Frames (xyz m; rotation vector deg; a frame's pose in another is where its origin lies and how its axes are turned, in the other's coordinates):
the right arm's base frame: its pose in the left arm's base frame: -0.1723 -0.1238 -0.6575 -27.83 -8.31 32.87
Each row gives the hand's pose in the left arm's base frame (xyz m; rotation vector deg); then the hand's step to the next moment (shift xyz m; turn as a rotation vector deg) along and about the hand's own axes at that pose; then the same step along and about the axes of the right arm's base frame.
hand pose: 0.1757 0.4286 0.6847 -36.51 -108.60 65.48
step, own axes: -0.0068 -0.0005 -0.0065 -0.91 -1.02 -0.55
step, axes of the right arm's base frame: 0.0064 -0.0058 -0.0037 0.29 -1.44 0.01
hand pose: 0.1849 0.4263 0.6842 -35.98 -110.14 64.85
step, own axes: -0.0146 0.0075 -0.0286 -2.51 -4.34 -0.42
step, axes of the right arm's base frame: 0.0303 -0.0087 -0.0096 -0.67 -4.94 0.68
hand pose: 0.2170 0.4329 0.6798 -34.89 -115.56 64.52
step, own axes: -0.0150 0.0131 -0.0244 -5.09 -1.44 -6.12
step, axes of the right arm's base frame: 0.0291 -0.0037 -0.0116 5.95 -5.35 -1.23
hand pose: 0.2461 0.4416 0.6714 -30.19 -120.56 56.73
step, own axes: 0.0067 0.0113 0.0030 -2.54 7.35 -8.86
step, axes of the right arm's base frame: 0.0004 0.0134 -0.0008 11.32 2.50 -2.15
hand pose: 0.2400 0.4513 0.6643 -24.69 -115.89 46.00
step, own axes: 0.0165 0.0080 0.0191 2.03 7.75 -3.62
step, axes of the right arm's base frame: -0.0164 0.0195 0.0074 6.11 6.31 0.46
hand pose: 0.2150 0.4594 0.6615 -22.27 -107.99 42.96
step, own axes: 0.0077 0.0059 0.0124 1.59 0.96 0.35
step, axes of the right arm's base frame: -0.0097 0.0117 0.0042 -0.04 1.44 1.23
